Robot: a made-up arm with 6 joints.
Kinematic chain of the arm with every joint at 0, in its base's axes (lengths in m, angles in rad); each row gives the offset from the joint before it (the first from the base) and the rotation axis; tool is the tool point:
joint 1: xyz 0 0 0.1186 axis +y
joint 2: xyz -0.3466 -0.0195 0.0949 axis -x
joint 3: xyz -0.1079 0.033 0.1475 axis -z
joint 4: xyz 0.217 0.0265 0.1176 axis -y
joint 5: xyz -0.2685 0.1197 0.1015 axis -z
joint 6: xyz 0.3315 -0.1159 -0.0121 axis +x
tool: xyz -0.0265 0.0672 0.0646
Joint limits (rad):
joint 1: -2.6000..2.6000
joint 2: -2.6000..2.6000
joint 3: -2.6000..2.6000
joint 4: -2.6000..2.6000
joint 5: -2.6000..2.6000
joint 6: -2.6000..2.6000
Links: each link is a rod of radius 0.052 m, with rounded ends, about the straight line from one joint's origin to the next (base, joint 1, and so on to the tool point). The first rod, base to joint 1, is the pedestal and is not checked.
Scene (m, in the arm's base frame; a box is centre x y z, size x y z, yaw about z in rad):
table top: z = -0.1
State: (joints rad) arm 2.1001 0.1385 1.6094 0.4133 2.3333 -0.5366
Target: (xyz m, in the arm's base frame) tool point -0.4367 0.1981 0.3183
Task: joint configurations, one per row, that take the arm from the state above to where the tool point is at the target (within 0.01 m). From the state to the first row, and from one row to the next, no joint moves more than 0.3 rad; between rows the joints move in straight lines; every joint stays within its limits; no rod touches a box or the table.
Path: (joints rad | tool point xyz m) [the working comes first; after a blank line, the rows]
Joints at the target: 0.6659 0.7423 1.4823 0.7180 2.6000 -0.4898
Straight joint move there: clear.

1: 1.8133 0.2593 1.5840 0.4742 2.3866 -0.5272 | 0.2556 0.3231 0.5654
2: 1.5264 0.3800 1.5586 0.5352 2.4400 -0.5179 | 0.0456 0.3123 0.6102
3: 1.2396 0.5008 1.5331 0.5961 2.4933 -0.5085 | -0.1581 0.2868 0.5745
4: 0.9527 0.6216 1.5077 0.6570 2.5467 -0.4992 | -0.3260 0.2481 0.4698
5: 0.6659 0.7423 1.4823 0.7180 2.6000 -0.4898 | -0.4367 0.1981 0.3183

